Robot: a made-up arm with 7 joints.
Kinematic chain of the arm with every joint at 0, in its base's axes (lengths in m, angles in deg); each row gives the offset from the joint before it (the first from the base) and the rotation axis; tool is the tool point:
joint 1: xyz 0 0 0.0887 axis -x
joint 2: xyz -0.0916 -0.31 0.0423 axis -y
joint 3: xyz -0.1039 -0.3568 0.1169 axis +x
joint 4: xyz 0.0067 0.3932 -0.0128 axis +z
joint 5: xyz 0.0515 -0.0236 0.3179 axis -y
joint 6: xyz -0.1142 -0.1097 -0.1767 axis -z
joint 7: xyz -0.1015 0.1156 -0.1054 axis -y
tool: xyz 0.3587 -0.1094 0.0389
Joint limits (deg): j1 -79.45..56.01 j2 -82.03..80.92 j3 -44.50..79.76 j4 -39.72..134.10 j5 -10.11..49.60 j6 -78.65..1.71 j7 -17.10..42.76
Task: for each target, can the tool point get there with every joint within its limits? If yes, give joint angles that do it. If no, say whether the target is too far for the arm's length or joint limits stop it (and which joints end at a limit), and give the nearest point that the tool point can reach.
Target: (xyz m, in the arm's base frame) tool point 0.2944 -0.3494 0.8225
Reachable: yes | joints 36.61 -44.96 51.85 -24.49 41.39 -22.44 25.68
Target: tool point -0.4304 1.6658 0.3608
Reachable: no: joint limits stop it (at a limit: joint 1, joint 5, joint 6, joint 7) | nearest point -0.2530 0.5825 0.5711 | short by 1.118 m
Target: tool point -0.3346 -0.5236 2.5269
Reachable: no: too far | nearest point -0.2087 -0.2582 1.2911 | short by 1.270 m
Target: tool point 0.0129 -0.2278 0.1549
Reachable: yes | joints -24.89 -56.85 -22.54 -3.37 34.34 -67.43 28.78
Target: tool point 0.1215 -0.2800 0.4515
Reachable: yes | joints 8.74 -22.64 22.40 5.79 4.75 -24.88 0.22
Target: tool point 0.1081 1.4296 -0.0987
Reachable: no: joint limits stop it (at a limit: joint 1, joint 5, joint 6, joint 7) | nearest point 0.0115 0.5174 0.3559 | short by 1.024 m
